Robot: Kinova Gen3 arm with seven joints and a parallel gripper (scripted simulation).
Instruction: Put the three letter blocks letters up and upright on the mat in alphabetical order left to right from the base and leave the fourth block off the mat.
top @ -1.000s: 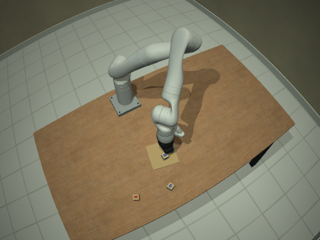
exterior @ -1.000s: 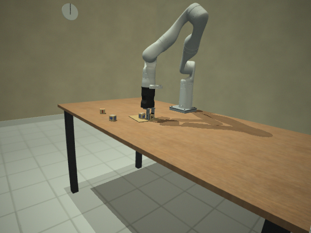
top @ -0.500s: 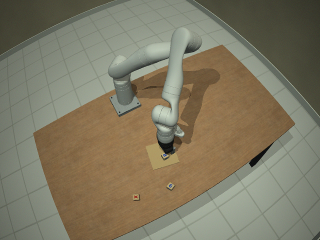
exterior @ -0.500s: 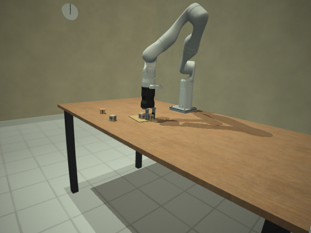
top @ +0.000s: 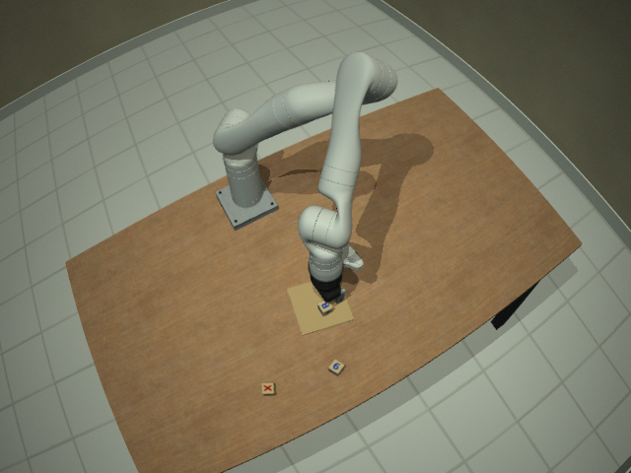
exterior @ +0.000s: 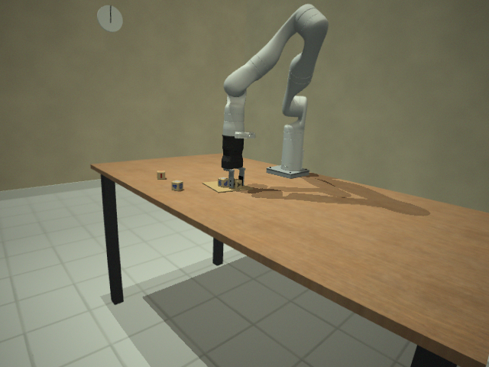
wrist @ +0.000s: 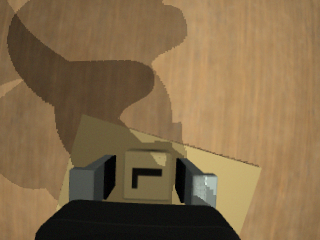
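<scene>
My gripper is now 50 mm to the left of the mat, 30 mm above it and 10 mm short of it. From my hand the other things lie so: block: 190 mm ahead, 80 mm to the right, 10 mm below.
</scene>
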